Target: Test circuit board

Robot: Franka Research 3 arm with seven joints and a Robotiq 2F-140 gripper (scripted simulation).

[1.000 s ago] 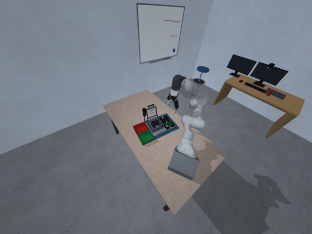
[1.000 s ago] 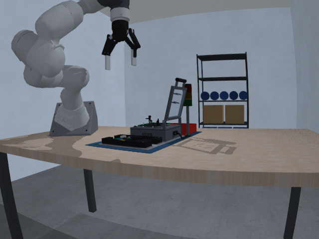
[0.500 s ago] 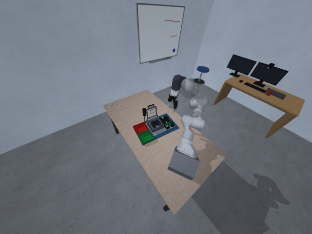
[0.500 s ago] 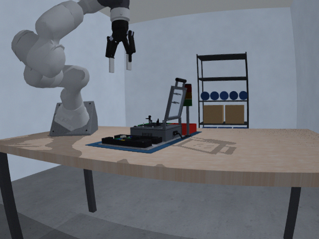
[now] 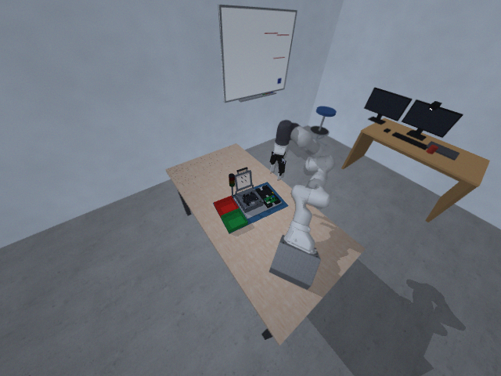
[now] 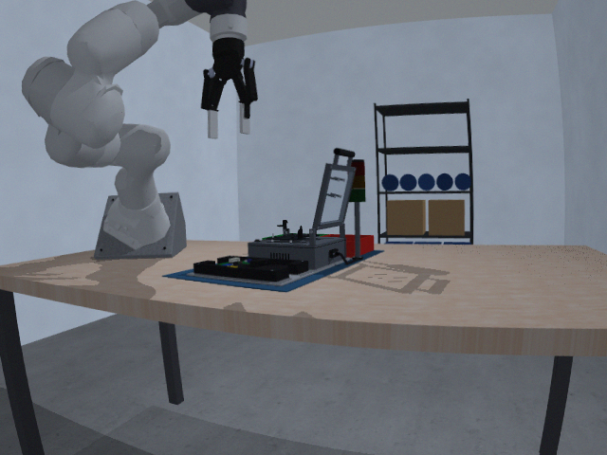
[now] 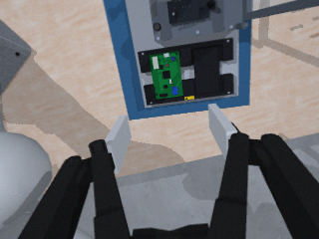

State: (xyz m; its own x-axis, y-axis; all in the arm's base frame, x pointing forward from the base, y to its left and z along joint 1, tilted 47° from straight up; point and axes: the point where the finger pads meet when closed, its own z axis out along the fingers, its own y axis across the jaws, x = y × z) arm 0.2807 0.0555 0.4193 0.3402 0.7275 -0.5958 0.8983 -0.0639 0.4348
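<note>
My hand is 310 mm above the green circuit board. Round my hand: tester plate 260 mm below, 140 mm to the left, 120 mm ahead; then tester lid 230 mm ahead, 150 mm below, 90 mm to the left; then black latch hook 250 mm below, 210 mm to the left, 80 mm ahead.
</note>
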